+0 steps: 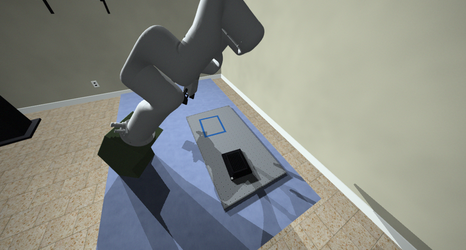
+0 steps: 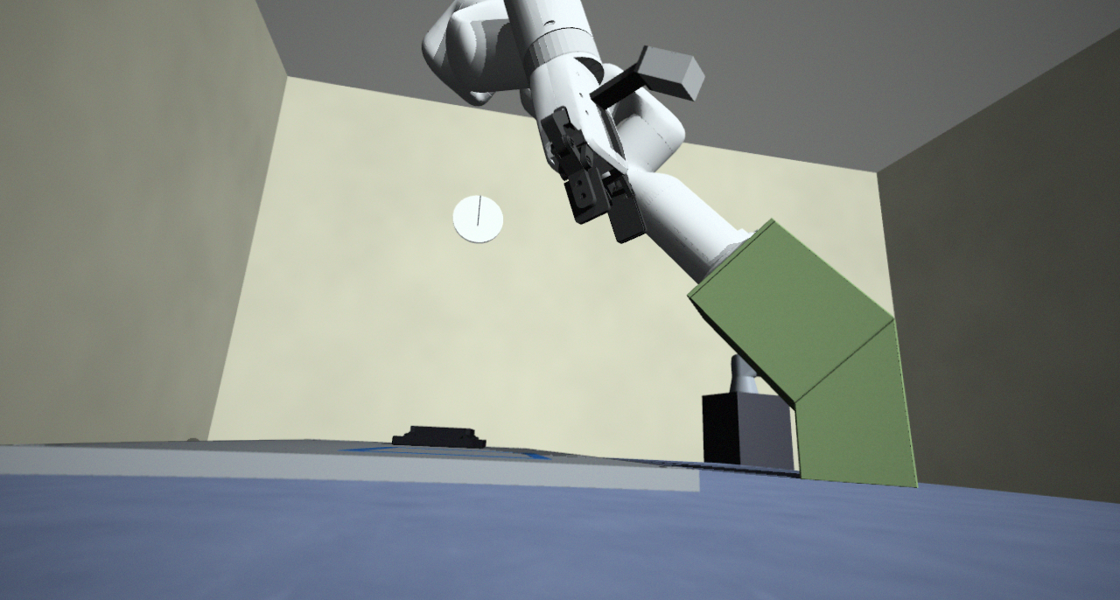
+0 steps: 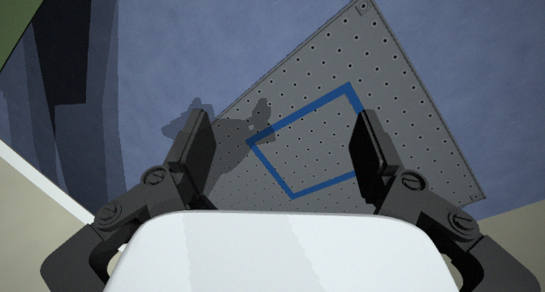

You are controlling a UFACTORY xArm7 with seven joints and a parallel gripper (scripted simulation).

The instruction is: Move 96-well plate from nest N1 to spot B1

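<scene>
Now: the black 96-well plate 430 mm to the right of my hand, 190 mm below it and 80 mm ahead of it. Also, from my hand: black plate nest N1: 430 mm to the right, 210 mm below, 80 mm ahead.
</scene>
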